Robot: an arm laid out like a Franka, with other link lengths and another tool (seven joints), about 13 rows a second.
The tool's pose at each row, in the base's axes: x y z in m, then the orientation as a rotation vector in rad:
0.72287, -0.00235, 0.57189, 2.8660, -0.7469, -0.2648
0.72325, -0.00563, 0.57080, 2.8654, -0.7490, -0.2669
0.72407, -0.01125, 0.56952, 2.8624, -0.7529, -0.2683
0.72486, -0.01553, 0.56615, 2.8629, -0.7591, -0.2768
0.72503, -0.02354, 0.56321, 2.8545, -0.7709, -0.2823
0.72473, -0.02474, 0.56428, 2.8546, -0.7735, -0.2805
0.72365, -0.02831, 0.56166, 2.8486, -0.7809, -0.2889
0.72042, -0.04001, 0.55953, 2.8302, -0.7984, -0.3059
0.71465, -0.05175, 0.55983, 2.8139, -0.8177, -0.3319
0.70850, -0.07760, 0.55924, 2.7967, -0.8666, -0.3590
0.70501, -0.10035, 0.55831, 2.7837, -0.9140, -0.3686
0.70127, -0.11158, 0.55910, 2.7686, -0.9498, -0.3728
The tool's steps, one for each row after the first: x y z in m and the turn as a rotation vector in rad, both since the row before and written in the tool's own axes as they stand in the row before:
0.00209, 0.00242, 0.00136, -0.0001, -0.0015, 0.0013
0.00366, 0.00419, 0.00172, -0.0018, -0.0009, 0.0031
0.00325, 0.00260, 0.00360, 0.0015, -0.0065, 0.0032
0.00457, 0.00617, 0.00371, -0.0048, -0.0036, 0.0091
0.00021, 0.00139, -0.00083, 0.0010, 0.0009, 0.0017
0.00127, 0.00300, 0.00319, -0.0041, -0.0055, 0.0056
0.00364, 0.01102, 0.00415, -0.0131, -0.0104, 0.0146
0.00138, 0.01276, 0.00255, -0.0111, -0.0172, 0.0145
0.00914, 0.02438, 0.00532, -0.0018, -0.0220, 0.0327
0.01045, 0.02005, 0.00438, 0.0040, -0.0111, 0.0317
0.00371, 0.01117, 0.00146, -0.0009, -0.0055, 0.0258

